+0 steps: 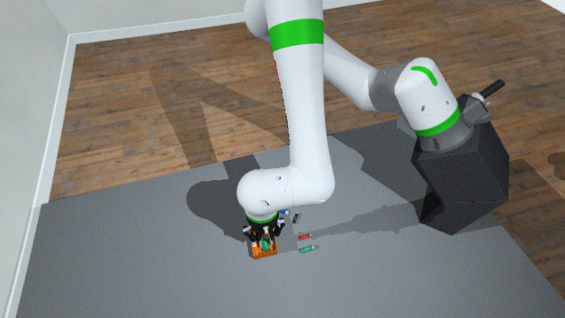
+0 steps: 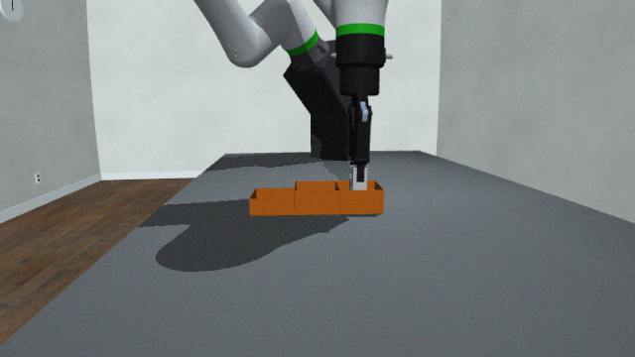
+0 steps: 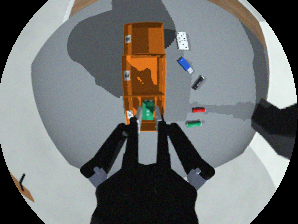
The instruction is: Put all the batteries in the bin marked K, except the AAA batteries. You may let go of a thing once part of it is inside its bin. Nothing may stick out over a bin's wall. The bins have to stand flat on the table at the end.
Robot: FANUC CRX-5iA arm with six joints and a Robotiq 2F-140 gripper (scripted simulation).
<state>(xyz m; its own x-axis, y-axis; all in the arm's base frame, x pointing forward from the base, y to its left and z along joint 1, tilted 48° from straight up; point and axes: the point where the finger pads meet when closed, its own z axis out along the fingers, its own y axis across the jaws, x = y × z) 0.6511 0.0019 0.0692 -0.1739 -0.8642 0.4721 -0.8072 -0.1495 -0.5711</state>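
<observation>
Right now my hand is 40 mm above the green block and 10 mm to the left of it. The rest, counted from my hand: red battery (140 mm behind, 50 mm below, 40 mm to the left); then blue-and-white item (110 mm behind, 90 mm to the right, 50 mm below); then green battery (130 mm behind, 80 mm to the left, 50 mm below).
</observation>
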